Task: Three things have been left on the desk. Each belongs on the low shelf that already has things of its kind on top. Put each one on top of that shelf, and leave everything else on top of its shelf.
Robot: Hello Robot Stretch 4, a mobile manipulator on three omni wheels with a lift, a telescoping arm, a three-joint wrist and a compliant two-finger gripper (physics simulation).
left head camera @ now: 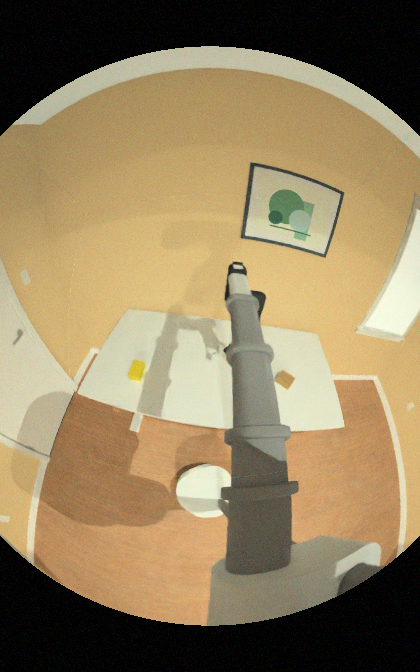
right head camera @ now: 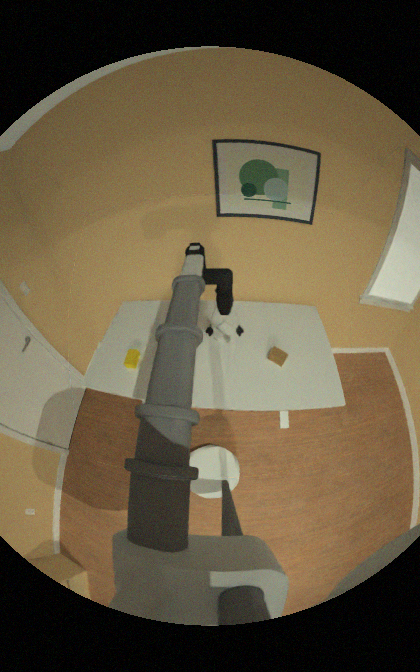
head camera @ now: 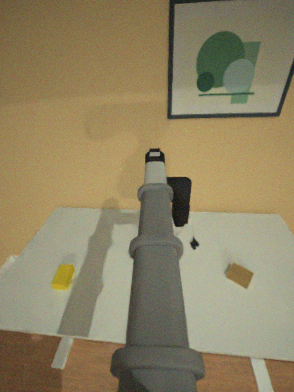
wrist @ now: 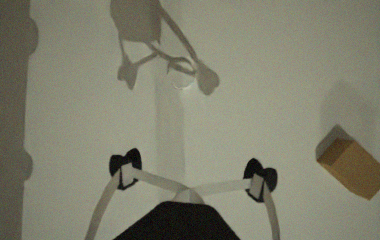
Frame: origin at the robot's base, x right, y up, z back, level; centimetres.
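Seen in the pictures: gripper, fingertip midpoint: (wrist: 192,167).
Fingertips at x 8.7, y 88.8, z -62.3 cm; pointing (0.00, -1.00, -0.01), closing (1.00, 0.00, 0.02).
Offsets run from my fingertips to a thing's top centre. Level surfaces: height alone.
A yellow block @(dx -52.8, dy -15.1, dz +2.7 cm) (head camera: 63,277) (left head camera: 136,370) (right head camera: 132,358) lies on the left part of the white desk @(dy -19.6 cm) (head camera: 215,315) (left head camera: 190,400) (right head camera: 310,390). A brown block @(dx +29.0, dy -14.6, dz +1.8 cm) (head camera: 239,275) (left head camera: 285,379) (right head camera: 277,356) (wrist: 352,172) lies on the right part. A small, pale, see-through round thing @(dx -3.4, dy -17.2, dz -13.4 cm) (wrist: 181,75) is on the desk, beyond the fingers in the wrist view, partly under the gripper's shadow; the arm or gripper hides it in the head views. My gripper (right head camera: 224,330) (wrist: 192,167) is open and empty, above the desk between the two blocks, pointing down. The low shelves do not show clearly.
My arm (head camera: 157,295) (left head camera: 256,395) (right head camera: 170,370) reaches over the desk. A round white stool seat (left head camera: 200,482) (right head camera: 215,462) stands before it. A framed picture (head camera: 170,60) hangs on the wall behind. A tan boxy thing (right head camera: 62,570) shows at the lower left.
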